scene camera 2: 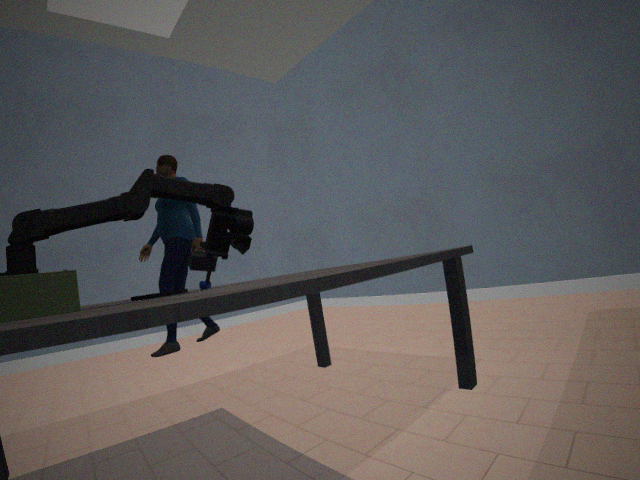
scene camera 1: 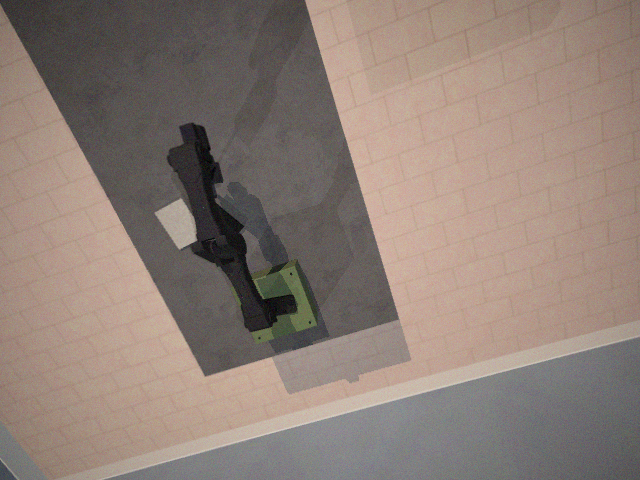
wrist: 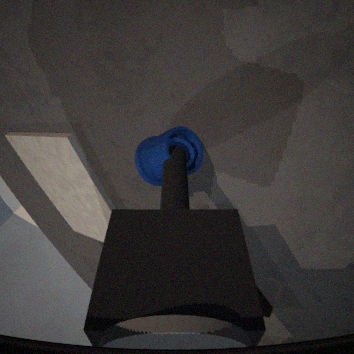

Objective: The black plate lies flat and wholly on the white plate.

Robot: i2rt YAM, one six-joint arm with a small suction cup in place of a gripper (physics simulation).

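Places are measured from the arm's base along level axes (x back, y right, z up), in centimetres.
Where they show: hand, its tool point: point(wrist: 174, 134); arm's base, origin of its link: point(scene camera 2: 22, 278) point(scene camera 1: 269, 307).
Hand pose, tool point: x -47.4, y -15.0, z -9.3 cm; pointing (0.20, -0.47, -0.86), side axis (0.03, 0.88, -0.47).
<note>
Each offset is from my tool point to the top centre of the thing. "pt": to the spot under its first point.
The white plate @[dx +11.9, dy -12.8, dz +1.0 cm] point(scene camera 1: 173, 223) point(wrist: 62, 185) lies flat on the dark table, partly covered by the arm in the first scene view. The black plate @[dx +14.5, dy +2.5, dz +1.5 cm] point(scene camera 1: 230, 221) lies apart from it on the other side of the arm, partly hidden. In the second scene view the black plate @[pt dx +19.3, dy +7.7, dz +0.9 cm] point(scene camera 2: 144, 297) shows as a thin dark line, flat on the table top. My blue suction cup point(scene camera 2: 205, 284) point(wrist: 170, 155) is off and holds nothing. It hangs low near the table surface, beyond both plates from the base. I cannot tell whether it touches the table. The arm hides it in the first scene view.
The arm's green base block point(scene camera 1: 302, 304) point(scene camera 2: 41, 294) stands near one end of the long dark table point(scene camera 1: 289, 170) point(scene camera 2: 382, 266). A person in a blue top point(scene camera 2: 178, 219) is behind the table in the second scene view. Shadows cross the table top.
</note>
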